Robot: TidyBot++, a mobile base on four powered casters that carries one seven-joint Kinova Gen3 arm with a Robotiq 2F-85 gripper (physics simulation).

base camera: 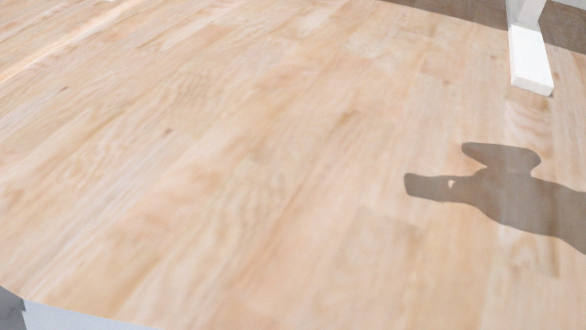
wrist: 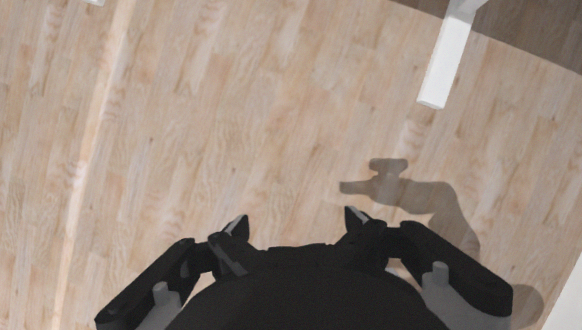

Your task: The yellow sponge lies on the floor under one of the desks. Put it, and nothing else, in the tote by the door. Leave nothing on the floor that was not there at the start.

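My gripper is open and empty in the wrist view, its two dark fingers spread wide above the wooden floor. It does not show in the base camera view, but the arm's shadow falls on the floor at the right there. The yellow sponge does not show in either view. The tote does not show in either view.
A white desk foot stands on the floor at the upper right, with darker shadow behind it. A small piece of another white object shows at the top left edge of the wrist view.
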